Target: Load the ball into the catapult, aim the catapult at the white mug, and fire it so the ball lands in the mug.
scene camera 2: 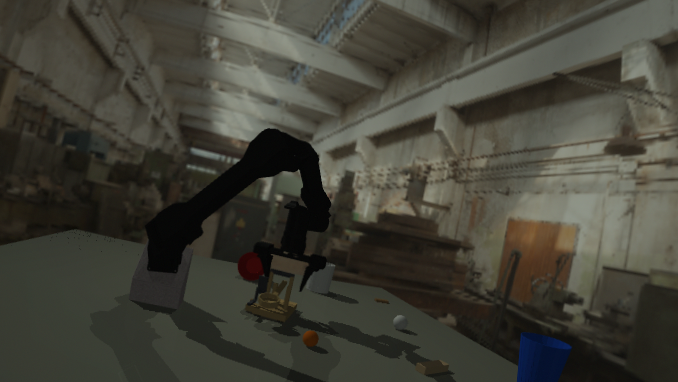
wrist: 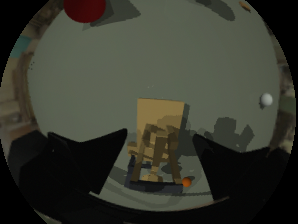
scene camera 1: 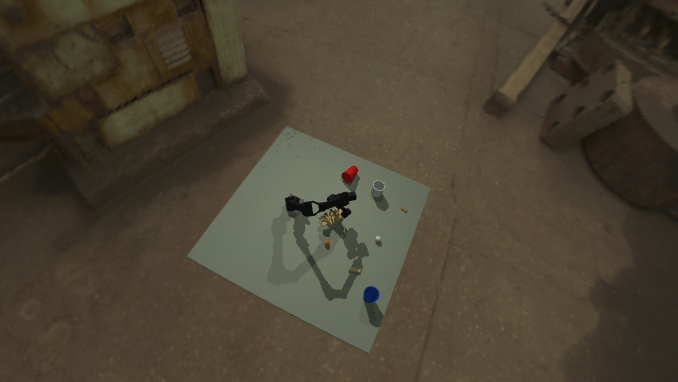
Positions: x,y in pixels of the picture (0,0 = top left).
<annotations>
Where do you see a catapult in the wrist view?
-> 158,121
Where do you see a catapult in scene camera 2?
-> At 270,305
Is the gripper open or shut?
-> Open.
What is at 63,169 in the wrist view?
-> The gripper.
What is the gripper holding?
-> Nothing.
</annotations>
